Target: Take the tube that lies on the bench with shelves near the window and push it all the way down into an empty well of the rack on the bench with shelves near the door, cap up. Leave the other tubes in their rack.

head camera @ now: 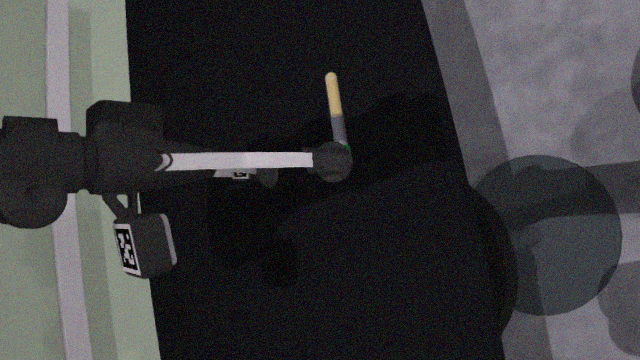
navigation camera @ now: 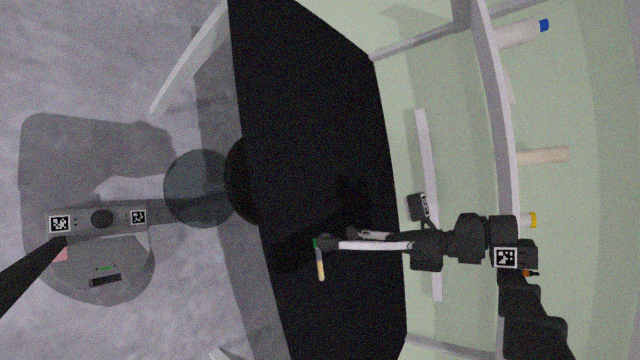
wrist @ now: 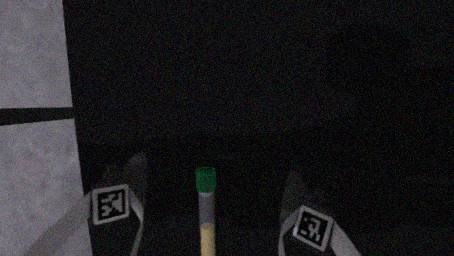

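Where they show: gripper, fingertip midpoint: (head camera: 311, 166) (navigation camera: 332, 237) (wrist: 216, 181); robot's base, link origin: (navigation camera: 102, 218).
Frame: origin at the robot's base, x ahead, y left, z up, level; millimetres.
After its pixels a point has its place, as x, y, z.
The tube (head camera: 333, 95) {-128, -389, 929} (navigation camera: 320, 270) {-128, -388, 927} (wrist: 207, 240) {-117, -393, 930}, with a green cap and yellow contents, lies on its side on the black bench top (head camera: 250, 75) {-205, -568, 914} (navigation camera: 310, 100) {297, -410, 914} (wrist: 250, 75) {43, -418, 914}. My gripper (head camera: 300, 170) {-46, -395, 965} (navigation camera: 340, 237) {-46, -395, 965} (wrist: 216, 181) {-46, -395, 965} is open over the tube's cap end. In the wrist view the cap lies between the two spread fingers, with a gap on each side. In the head view a fingertip partly hides the cap, and the tube's yellow end extends away from the gripper. The rack and its other tubes do not show in these views.
A shelf board (navigation camera: 492, 85) {339, -750, 1352} runs along the bench's far side, with a blue-capped bottle (navigation camera: 520, 34) {492, -775, 1467}, a beige cylinder (navigation camera: 543, 155) {116, -851, 1478} and a yellow-capped container (navigation camera: 527, 220) {-79, -810, 1407} by it. A translucent grey disc (head camera: 565, 250) {165, -413, 30} (navigation camera: 200, 190) {111, -464, 30} shows beside the bench's front edge. My base (navigation camera: 105, 255) {-140, -3, 159} stands on the floor.
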